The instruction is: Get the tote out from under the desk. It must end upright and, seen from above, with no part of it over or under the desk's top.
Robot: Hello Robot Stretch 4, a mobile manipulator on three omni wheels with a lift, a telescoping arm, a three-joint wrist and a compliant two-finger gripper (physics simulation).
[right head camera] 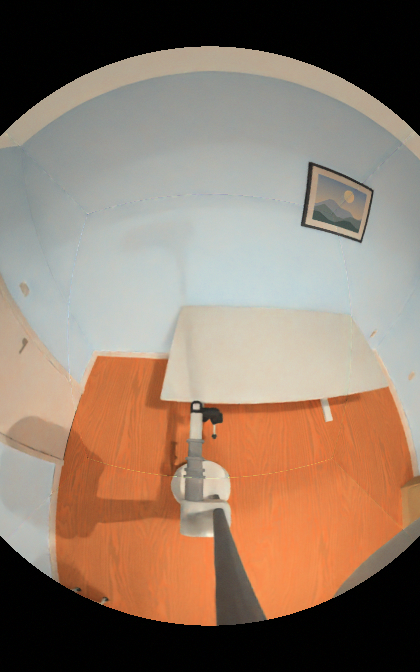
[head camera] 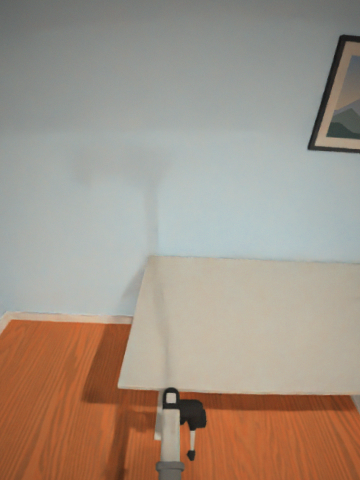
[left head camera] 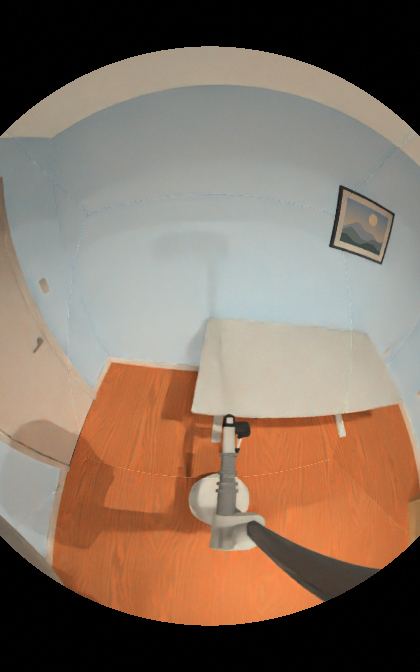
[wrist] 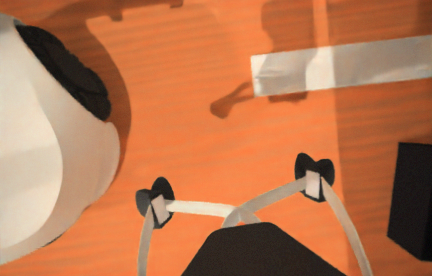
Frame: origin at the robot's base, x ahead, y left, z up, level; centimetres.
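Where they show: gripper, between the fingertips: [head camera: 189, 437] [left head camera: 236, 441] [wrist: 233, 180].
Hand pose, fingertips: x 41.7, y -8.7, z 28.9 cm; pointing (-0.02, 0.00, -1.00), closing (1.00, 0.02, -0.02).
Note:
After its pixels a point has its place.
The desk [head camera: 250, 325] @[z 69.2, x 70.7, y -34.8 cm] [left head camera: 295, 370] @[z 69.2, x 73.1, y -41.3 cm] [right head camera: 275, 355] @[z 69.2, x 72.2, y -45.9 cm] has a pale grey top against the back wall. The tote does not show in the head views. In the wrist view a black box [wrist: 412, 200] @[z 3.3, x 73.8, y -23.0 cm], which looks like the tote, shows partly at the right edge, in the desk's shadow; its full shape and top are cut off. My gripper [wrist: 233, 180] @[z 28.9, x 41.7, y -8.7 cm] is open, with nothing between its fingertips, to the left of the box and apart from it. In the head camera view the gripper [head camera: 191, 454] points down just in front of the desk's front edge, near its left end.
A pale desk foot [wrist: 370, 62] [head camera: 158, 425] [left head camera: 216, 430] lies on the floor near my gripper; another desk foot [left head camera: 340, 426] [right head camera: 326, 410] is farther right. My white base [wrist: 30, 150] @[z 18.6, x 15.1, y -3.1 cm] [right head camera: 220, 475] @[z 18.6, x 7.9, y -13.3 cm] is at the wrist view's left. A tan box-like thing [right head camera: 411, 500] stands at the right edge.

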